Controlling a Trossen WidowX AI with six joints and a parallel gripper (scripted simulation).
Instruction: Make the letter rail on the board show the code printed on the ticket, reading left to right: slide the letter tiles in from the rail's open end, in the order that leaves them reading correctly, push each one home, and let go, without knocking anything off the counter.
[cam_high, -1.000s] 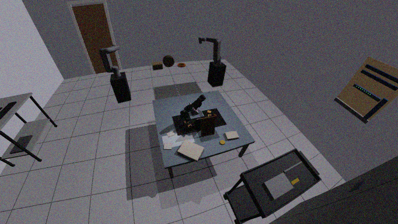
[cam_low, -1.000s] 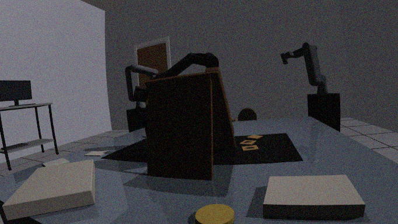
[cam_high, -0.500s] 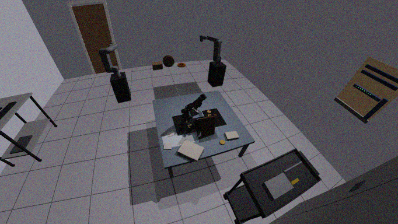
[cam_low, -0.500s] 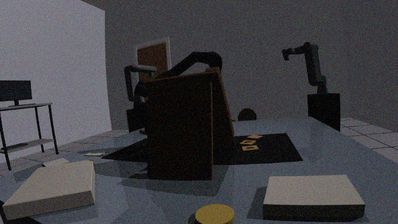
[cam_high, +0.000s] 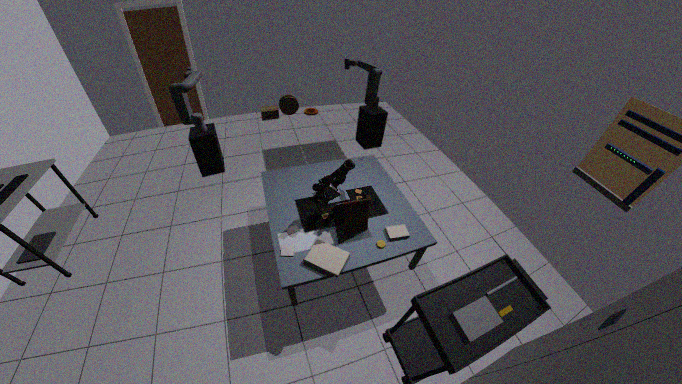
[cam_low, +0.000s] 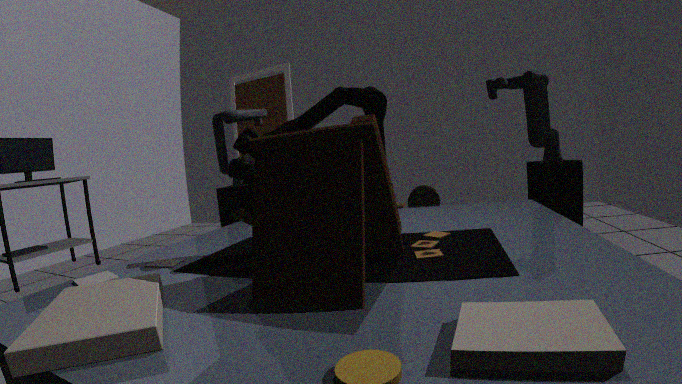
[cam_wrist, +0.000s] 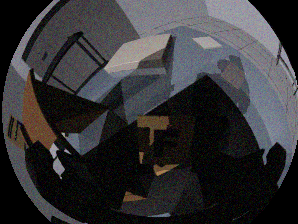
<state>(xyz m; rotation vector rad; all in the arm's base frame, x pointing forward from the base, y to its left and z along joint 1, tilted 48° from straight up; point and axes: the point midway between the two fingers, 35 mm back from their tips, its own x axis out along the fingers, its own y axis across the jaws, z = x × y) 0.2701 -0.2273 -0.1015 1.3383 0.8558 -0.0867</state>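
Now: the white printed slip 19 cm to the left of my gripper tip, 4 cm below it and 1 cm behind it. From my gripper tip the other things lie so: black mat: 22 cm to the left, 11 cm below, 10 cm behind; tan letter tile: right at my gripper tip; pale block: 53 cm to the left, 38 cm ahead, 10 cm below.
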